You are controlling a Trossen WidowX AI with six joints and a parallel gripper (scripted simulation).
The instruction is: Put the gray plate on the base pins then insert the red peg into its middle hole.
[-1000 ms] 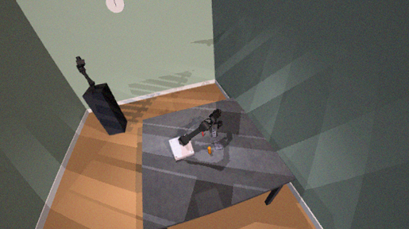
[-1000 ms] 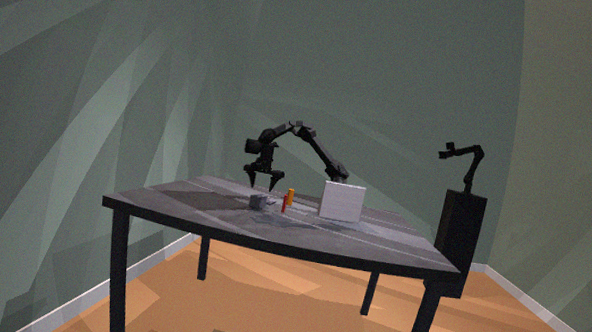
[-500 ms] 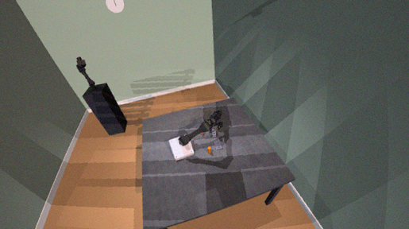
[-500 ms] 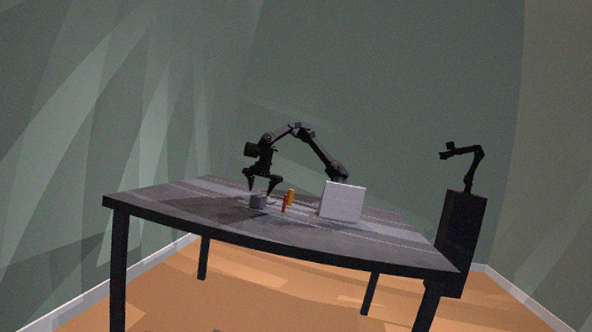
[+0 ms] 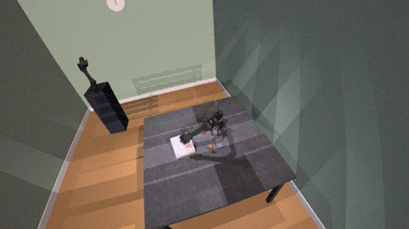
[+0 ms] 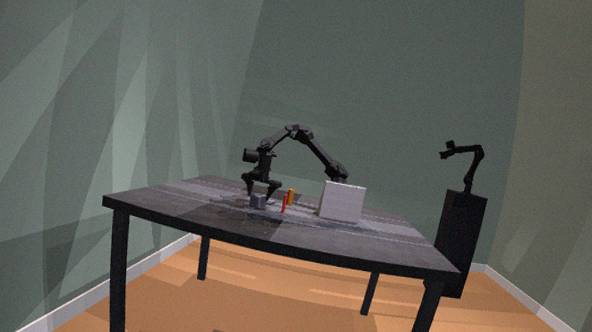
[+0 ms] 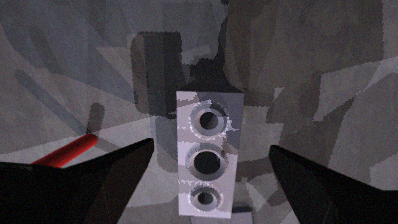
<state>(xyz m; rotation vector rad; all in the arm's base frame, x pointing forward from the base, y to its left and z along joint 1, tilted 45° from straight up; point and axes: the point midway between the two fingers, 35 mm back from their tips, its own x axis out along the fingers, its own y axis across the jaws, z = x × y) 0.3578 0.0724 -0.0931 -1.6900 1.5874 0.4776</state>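
Now: the gray plate right at my gripper tip. Also, from my gripper tip: base: 16 cm to the right, 3 cm below, 1 cm behind; orange peg: 23 cm to the right, 11 cm behind, 1 cm above; red peg: 13 cm behind, 1 cm to the left, 1 cm above.
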